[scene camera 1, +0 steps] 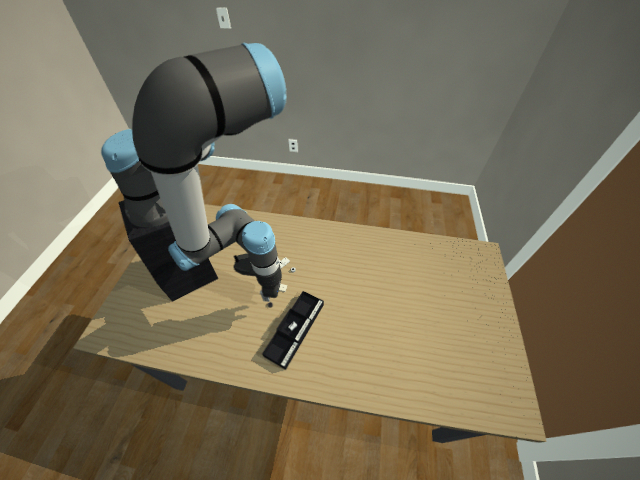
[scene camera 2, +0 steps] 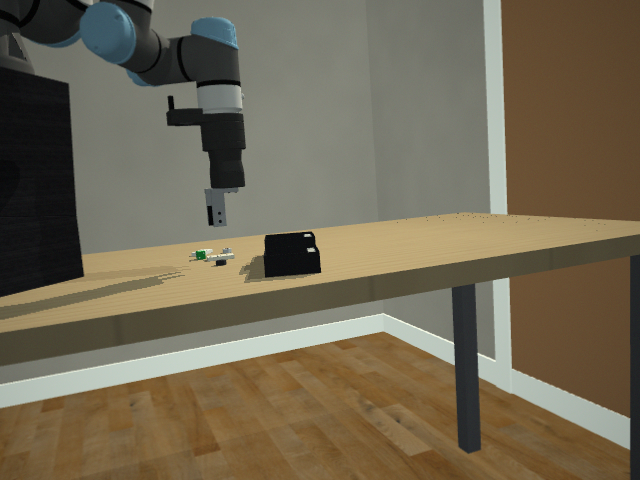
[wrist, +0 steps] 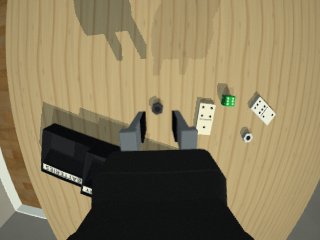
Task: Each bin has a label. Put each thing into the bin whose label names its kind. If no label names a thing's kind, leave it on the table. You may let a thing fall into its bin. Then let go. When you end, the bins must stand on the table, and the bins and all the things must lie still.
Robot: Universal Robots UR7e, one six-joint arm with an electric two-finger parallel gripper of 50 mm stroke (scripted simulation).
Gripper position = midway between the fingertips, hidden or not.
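I can see my gripper [scene camera 2: 217, 225], and the wrist view shows me the gripper [wrist: 158, 120] as well.
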